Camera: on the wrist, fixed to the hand. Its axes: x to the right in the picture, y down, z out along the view.
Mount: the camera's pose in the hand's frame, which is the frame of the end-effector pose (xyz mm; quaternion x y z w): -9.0 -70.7 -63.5 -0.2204 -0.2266 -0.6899 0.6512
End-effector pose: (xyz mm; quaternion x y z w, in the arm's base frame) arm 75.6 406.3 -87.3 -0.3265 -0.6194 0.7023 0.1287
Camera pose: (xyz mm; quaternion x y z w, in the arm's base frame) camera 105.8 465.1 -18.4 0.3455 -0.8126 0.3060 0.3560
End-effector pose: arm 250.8 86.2 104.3 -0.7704 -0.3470 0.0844 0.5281
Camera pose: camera 244.1 46.9 191.0 -0.3596 -0.8958 -0.2113 0.1537
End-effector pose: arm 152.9 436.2 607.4 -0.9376 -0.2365 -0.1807 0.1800
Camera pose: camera 93.4 464.1 676.6 0.5280 0.8018 0.0815 0.2677
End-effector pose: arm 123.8 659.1 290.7 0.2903 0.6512 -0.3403 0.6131
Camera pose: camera 30.1 667.8 306.9 -0.4725 0.5604 -0.5668 0.3760
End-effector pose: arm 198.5 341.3 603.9 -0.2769 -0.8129 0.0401 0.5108
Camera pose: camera 226.6 263.4 651.4 0.2770 -0.8450 -0.4427 0.1151
